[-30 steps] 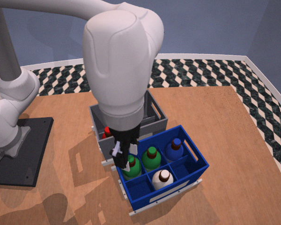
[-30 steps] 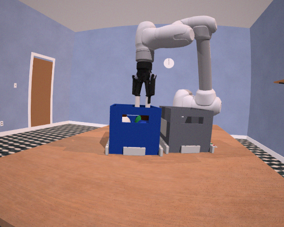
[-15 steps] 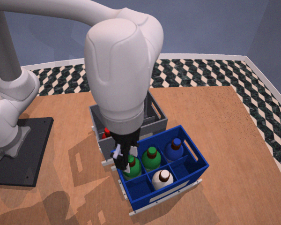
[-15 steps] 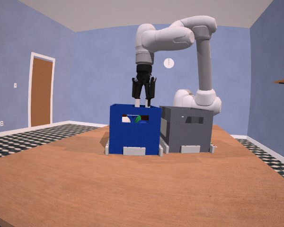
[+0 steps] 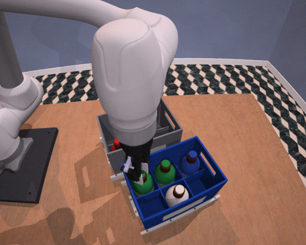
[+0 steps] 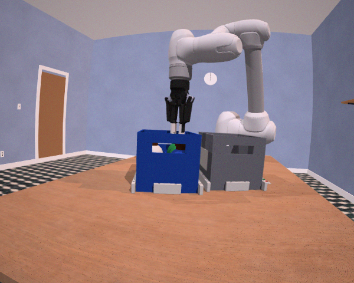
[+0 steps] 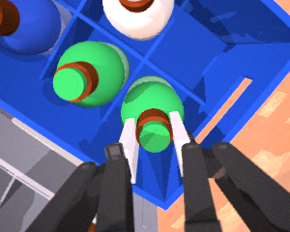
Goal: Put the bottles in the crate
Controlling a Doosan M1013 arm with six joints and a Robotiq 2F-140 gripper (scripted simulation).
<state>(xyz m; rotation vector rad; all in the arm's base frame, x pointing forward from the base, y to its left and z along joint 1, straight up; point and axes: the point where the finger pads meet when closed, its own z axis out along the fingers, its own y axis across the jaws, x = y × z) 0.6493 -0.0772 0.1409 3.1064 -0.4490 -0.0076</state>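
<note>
Right now my hand is 70 mm short of the green bottle, 40 mm to the right of it and 80 mm above it. The rest, counted from my hand: white bottle: 120 mm ahead, 40 mm to the right, 80 mm below; blue crate: 100 mm ahead, 90 mm below; red bottle: 100 mm behind, 110 mm to the left, 80 mm below.
</note>
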